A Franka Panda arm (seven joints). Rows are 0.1 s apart.
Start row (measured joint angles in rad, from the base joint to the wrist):
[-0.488, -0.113, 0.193, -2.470, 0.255, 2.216, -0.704]
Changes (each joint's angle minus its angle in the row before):
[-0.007, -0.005, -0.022, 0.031, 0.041, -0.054, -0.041]
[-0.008, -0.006, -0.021, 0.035, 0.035, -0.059, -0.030]
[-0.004, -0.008, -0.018, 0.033, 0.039, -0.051, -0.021]
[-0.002, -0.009, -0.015, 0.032, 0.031, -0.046, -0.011]
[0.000, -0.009, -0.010, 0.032, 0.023, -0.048, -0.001]
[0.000, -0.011, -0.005, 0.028, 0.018, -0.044, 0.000]
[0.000, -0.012, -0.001, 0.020, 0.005, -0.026, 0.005]
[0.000, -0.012, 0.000, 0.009, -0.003, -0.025, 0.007]
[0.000, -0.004, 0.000, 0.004, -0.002, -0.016, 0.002]
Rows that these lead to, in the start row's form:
[-0.495, -0.118, 0.171, -2.439, 0.296, 2.162, -0.745]
[-0.503, -0.124, 0.150, -2.404, 0.331, 2.103, -0.775]
[-0.507, -0.132, 0.132, -2.371, 0.370, 2.052, -0.796]
[-0.509, -0.141, 0.117, -2.339, 0.401, 2.006, -0.807]
[-0.509, -0.150, 0.107, -2.307, 0.424, 1.958, -0.808]
[-0.509, -0.161, 0.102, -2.279, 0.442, 1.914, -0.808]
[-0.509, -0.173, 0.101, -2.259, 0.447, 1.888, -0.803]
[-0.509, -0.185, 0.101, -2.250, 0.444, 1.863, -0.796]
[-0.509, -0.189, 0.101, -2.246, 0.442, 1.847, -0.794]

